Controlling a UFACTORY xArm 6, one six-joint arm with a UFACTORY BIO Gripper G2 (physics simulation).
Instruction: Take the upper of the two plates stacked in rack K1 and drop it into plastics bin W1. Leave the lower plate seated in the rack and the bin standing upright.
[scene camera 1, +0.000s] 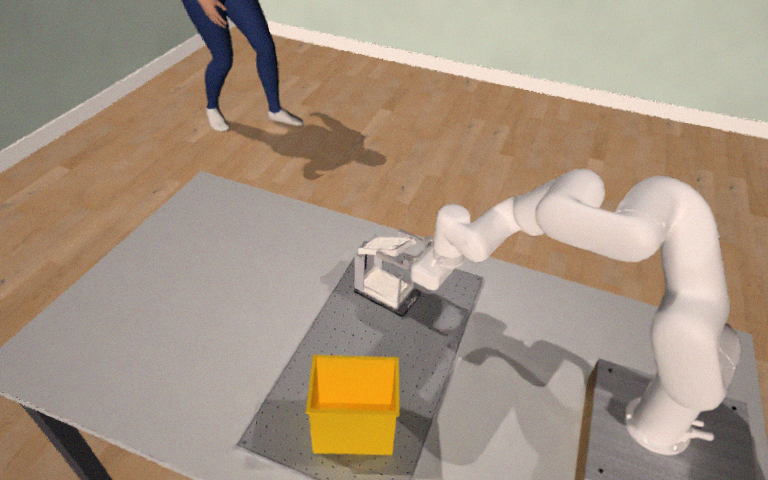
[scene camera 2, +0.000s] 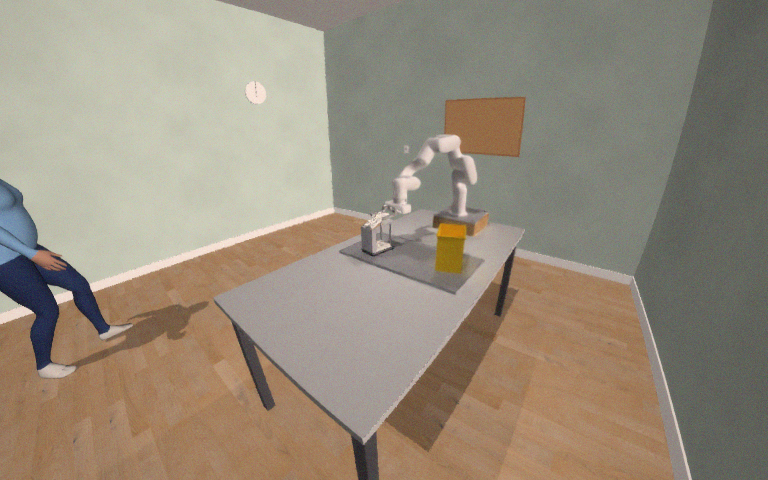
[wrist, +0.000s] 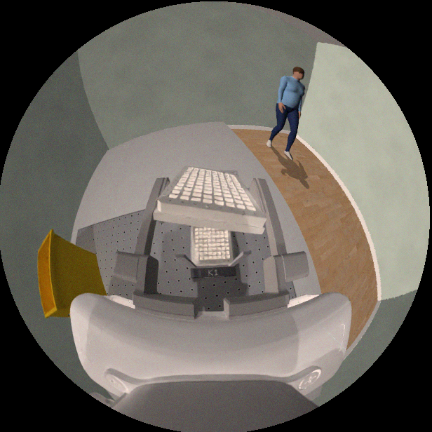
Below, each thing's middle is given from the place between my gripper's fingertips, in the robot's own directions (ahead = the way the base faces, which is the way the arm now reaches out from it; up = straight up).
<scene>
The yellow plastics bin W1 (scene camera 1: 353, 401) is 3 cm behind my hand, 40 cm to the left of it and 10 cm below it.
</scene>
